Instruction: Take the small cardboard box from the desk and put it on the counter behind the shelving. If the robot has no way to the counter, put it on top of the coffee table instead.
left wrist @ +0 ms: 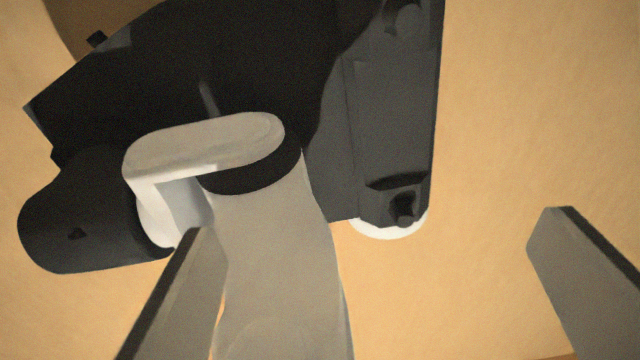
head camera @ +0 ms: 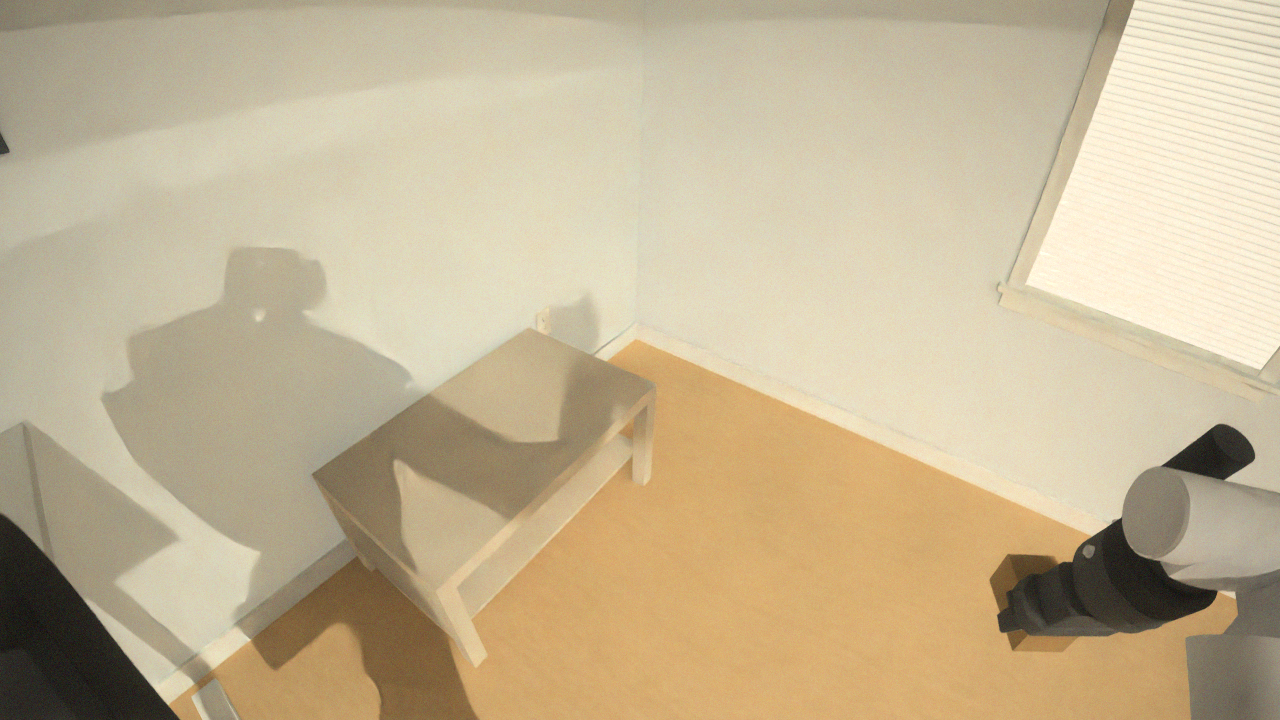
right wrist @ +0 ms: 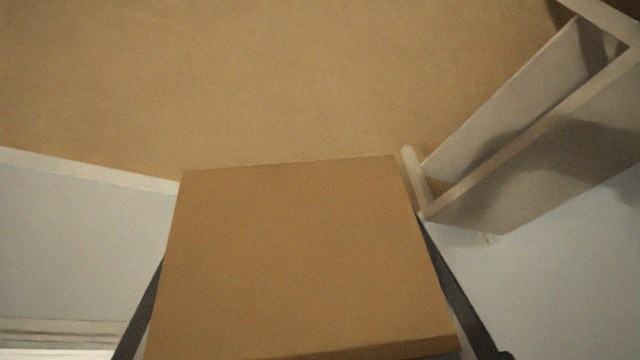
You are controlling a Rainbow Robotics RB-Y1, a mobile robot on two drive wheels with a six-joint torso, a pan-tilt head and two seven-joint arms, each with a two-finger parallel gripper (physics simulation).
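Frame: origin at the robot's base, x right, y up, z back, level; metres.
Seen in the pictures: left gripper, fingertip midpoint: (left wrist: 373, 237); right gripper, fingertip midpoint: (head camera: 1028, 624) (right wrist: 298, 222).
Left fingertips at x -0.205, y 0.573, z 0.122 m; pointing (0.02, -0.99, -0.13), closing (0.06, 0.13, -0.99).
Note:
A point is followed by its place in that frame.
The small cardboard box (head camera: 1042, 642) @(z -0.312, x 0.241, y 1.023 m) (right wrist: 295, 260) @(z -0.314, x 0.246, y 1.032 m) is held in the air at the right of the head view. My right gripper (head camera: 1004, 619) @(z -0.343, x 0.236, y 1.005 m) (right wrist: 298, 222) @(z -0.343, x 0.236, y 1.005 m) is shut on it, one finger along each side. My left gripper (left wrist: 373, 237) @(z 0.122, x -0.206, y 0.573 m) is open and empty, with its fingers wide apart above the floor and part of the robot's own body. The low, pale coffee table (head camera: 501, 385) @(z -0.865, x -1.015, y 0.450 m) (right wrist: 575, 165) @(z -0.642, x -0.943, y 0.450 m) stands against the wall in the head view, left of the box and apart from it. Nothing stands on the visible part of its top. The counter and shelving do not show.
The coffee table has a lower shelf (head camera: 546, 528) @(z -0.664, x -0.724, y 0.150 m). A wall corner lies behind it, and a window with blinds (head camera: 1163, 188) @(z -1.703, x 0.663, y 1.259 m) is at the upper right. A pale strip (head camera: 214, 699) lies on the floor (head camera: 760, 537) @(z -1.071, x -0.150, y 0.000 m) at lower left, near a large dark shape (head camera: 53, 626).

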